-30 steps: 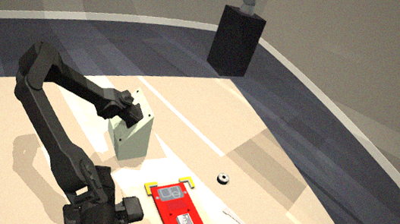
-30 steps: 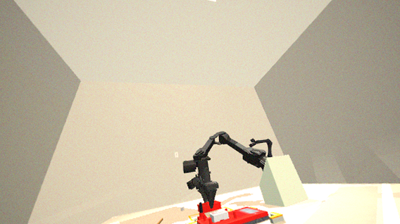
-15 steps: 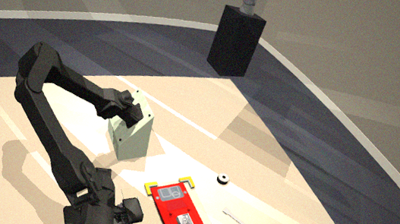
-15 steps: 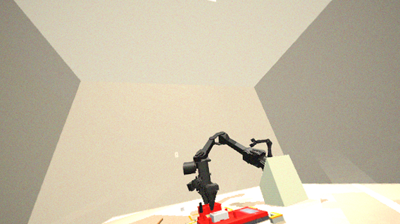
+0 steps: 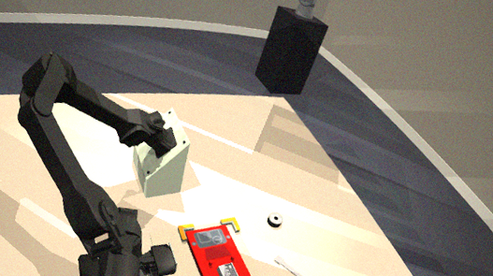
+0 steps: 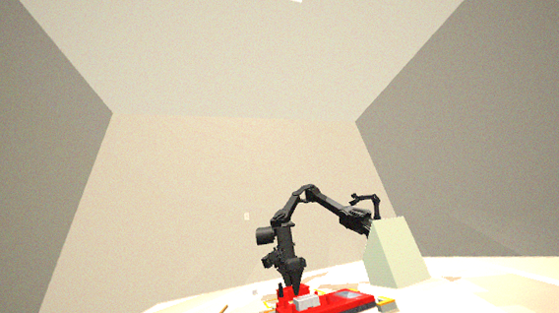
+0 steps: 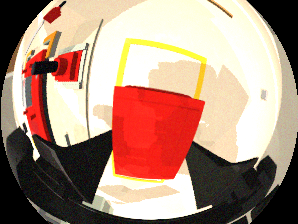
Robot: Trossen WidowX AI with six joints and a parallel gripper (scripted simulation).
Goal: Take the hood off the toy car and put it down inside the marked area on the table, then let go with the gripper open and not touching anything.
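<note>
Right now the red hood is 10 mm above my gripper tip. Round my gripper tip: grey strip 190 mm ahead, 360 mm to the left, 10 mm below; then wheel 100 mm behind, 420 mm to the left; then thin wooden rod 230 mm ahead, 10 mm to the right, 10 mm below.
</note>
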